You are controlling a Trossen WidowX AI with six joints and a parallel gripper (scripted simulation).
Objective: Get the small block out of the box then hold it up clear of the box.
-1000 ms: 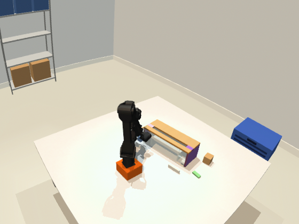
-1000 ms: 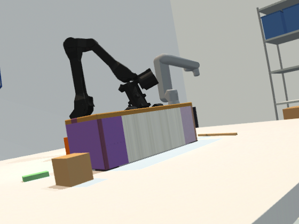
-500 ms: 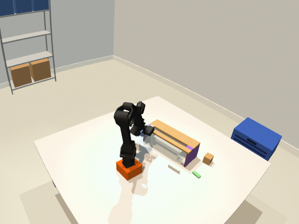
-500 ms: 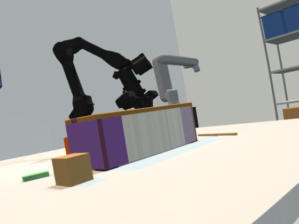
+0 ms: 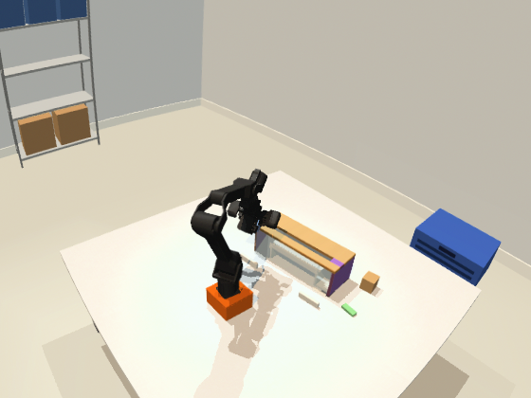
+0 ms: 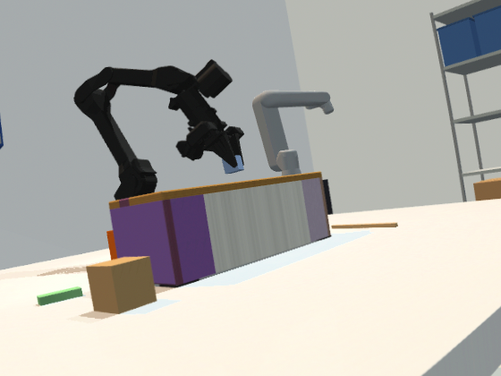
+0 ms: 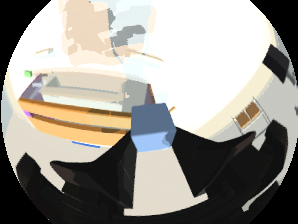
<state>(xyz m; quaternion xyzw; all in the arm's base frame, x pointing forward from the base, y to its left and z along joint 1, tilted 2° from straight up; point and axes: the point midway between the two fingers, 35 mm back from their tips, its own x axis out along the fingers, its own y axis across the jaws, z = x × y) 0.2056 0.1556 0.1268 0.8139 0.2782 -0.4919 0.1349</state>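
My gripper tip is now 1 cm to the left of the blue block, 1 cm below it and 1 cm past it. Also, from my gripper tip: thin wooden stick (18 cm to the left, 17 cm below, 15 cm ahead); then tan cube (37 cm to the right, 29 cm ahead, 14 cm below); then long box (13 cm to the right, 11 cm below, 10 cm ahead).
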